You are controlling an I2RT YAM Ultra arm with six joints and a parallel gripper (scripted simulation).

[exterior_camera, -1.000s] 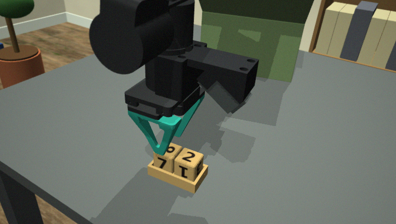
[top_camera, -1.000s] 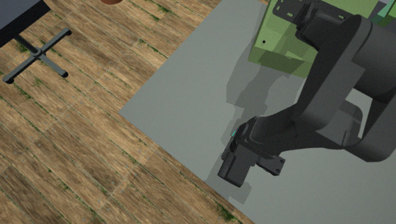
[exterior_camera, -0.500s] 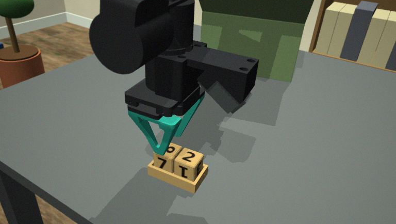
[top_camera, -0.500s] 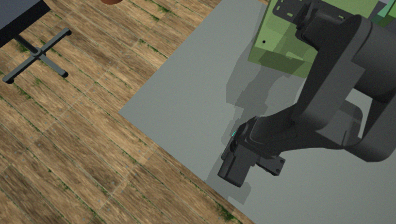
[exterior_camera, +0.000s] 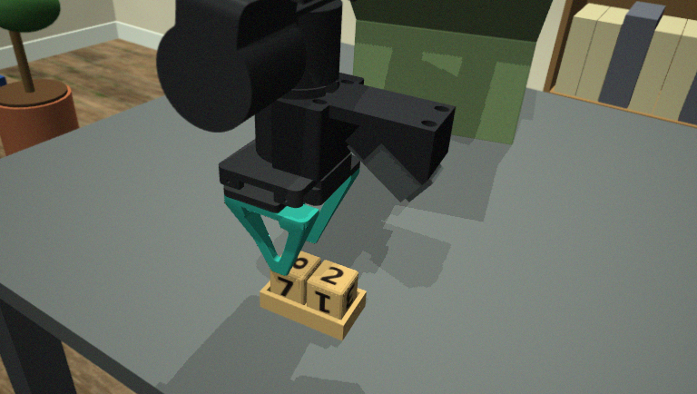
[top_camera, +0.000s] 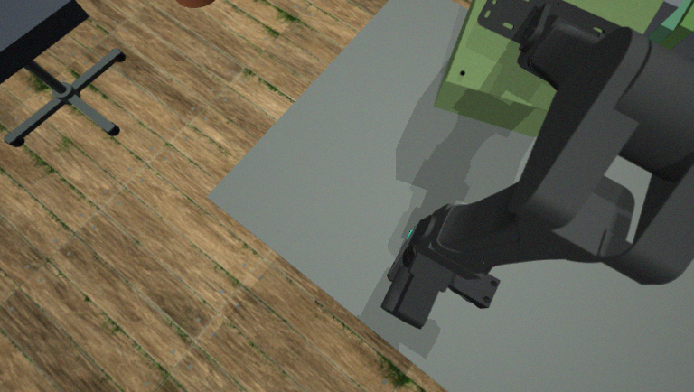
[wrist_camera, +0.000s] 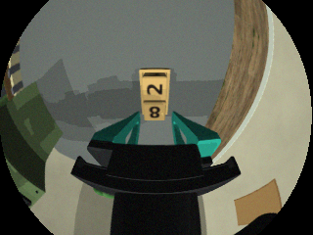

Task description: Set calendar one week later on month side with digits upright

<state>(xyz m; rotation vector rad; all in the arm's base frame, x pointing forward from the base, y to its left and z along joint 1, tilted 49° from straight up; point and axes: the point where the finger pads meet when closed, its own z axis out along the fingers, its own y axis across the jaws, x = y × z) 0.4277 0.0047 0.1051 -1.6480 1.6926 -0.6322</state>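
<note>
My gripper is now 2 cm to the right of the tray and 5 cm above it.
</note>
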